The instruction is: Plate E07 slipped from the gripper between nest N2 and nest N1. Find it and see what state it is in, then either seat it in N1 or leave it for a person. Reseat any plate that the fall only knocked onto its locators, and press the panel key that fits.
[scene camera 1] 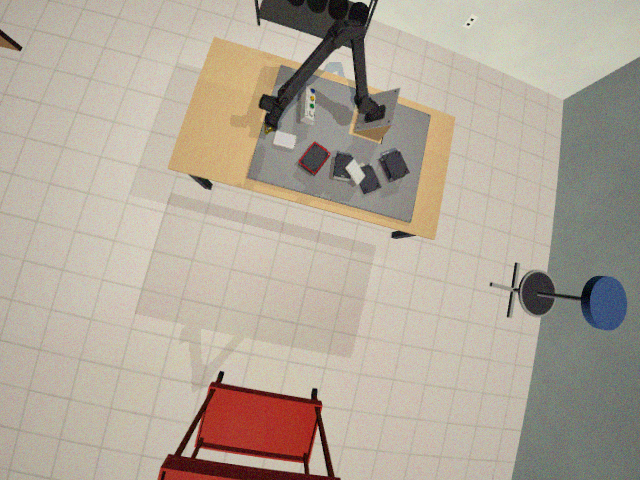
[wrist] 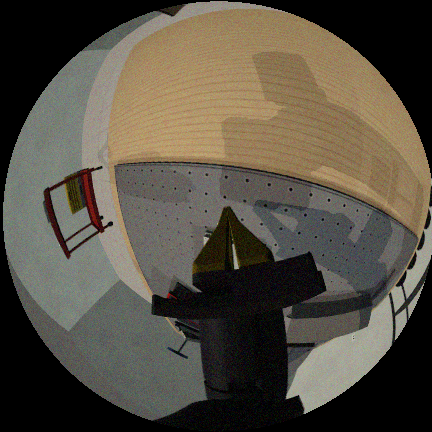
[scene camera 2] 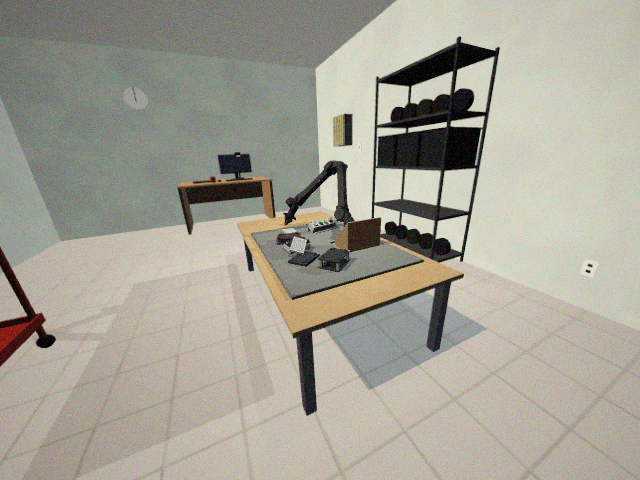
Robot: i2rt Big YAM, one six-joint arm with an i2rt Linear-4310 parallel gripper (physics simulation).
Note:
My gripper (wrist: 227,210) is shut, with nothing in its grasp. Further things: a grey perforated mat (scene camera 1: 334,107).
The grey perforated mat is seen too in the wrist view (wrist: 166,209).

